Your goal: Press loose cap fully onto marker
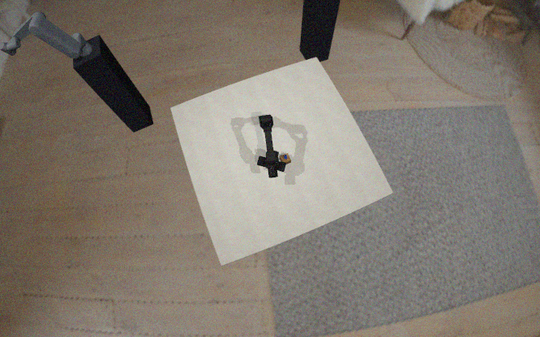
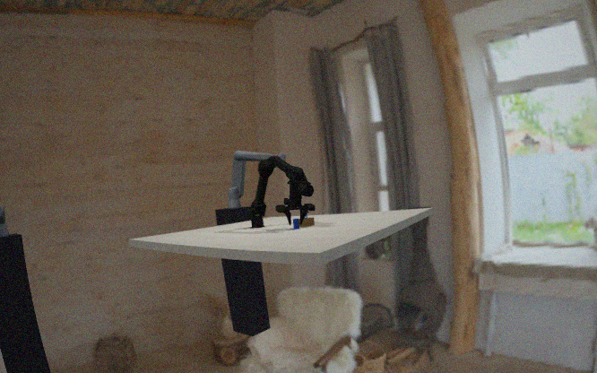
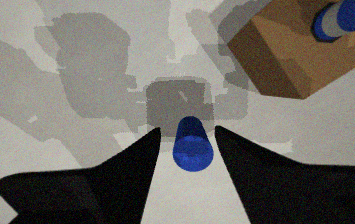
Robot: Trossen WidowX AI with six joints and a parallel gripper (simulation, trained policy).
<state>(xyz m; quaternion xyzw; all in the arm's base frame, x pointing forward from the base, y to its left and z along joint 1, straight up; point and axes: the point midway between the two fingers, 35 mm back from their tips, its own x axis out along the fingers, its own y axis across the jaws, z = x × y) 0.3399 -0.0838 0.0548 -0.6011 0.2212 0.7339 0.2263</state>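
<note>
The wooden holder block is 10 mm behind my gripper tip and 110 mm to the left of it. Also, from my gripper tip: blue cap: 10 mm ahead.
</note>
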